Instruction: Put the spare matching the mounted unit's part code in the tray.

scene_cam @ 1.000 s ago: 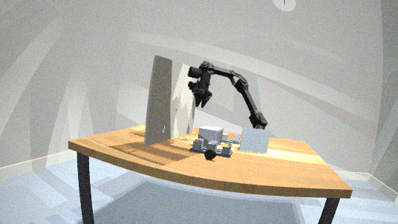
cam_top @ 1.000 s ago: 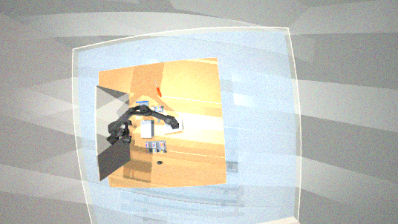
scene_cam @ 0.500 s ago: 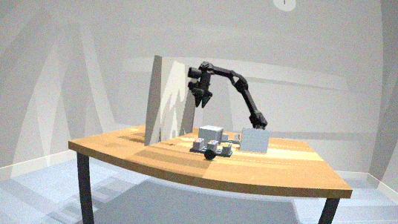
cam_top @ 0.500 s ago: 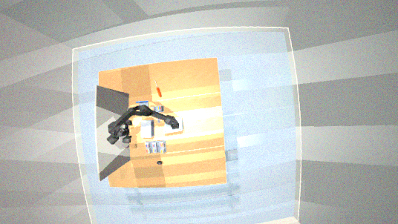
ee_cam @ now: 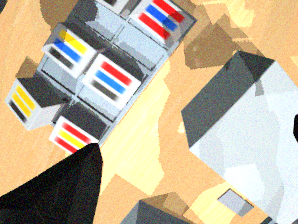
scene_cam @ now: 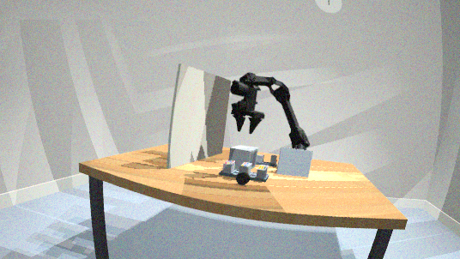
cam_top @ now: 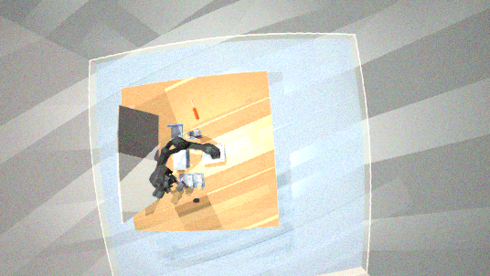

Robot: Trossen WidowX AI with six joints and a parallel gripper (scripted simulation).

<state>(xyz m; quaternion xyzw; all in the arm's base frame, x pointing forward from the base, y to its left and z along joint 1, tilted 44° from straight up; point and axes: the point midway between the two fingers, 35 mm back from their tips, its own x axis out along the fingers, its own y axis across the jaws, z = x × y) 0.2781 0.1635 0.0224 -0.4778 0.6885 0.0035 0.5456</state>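
My gripper tip is now 14 cm above the grey spare block, 11 cm past it and 6 cm to the right of it. From my gripper tip the other things lie so: blue-rimmed tray 31 cm to the right, 18 cm below, 3 cm ahead; then mounted unit 13 cm below, 11 cm to the right; then grey panel 23 cm ahead, 15 cm to the right, 4 cm above.
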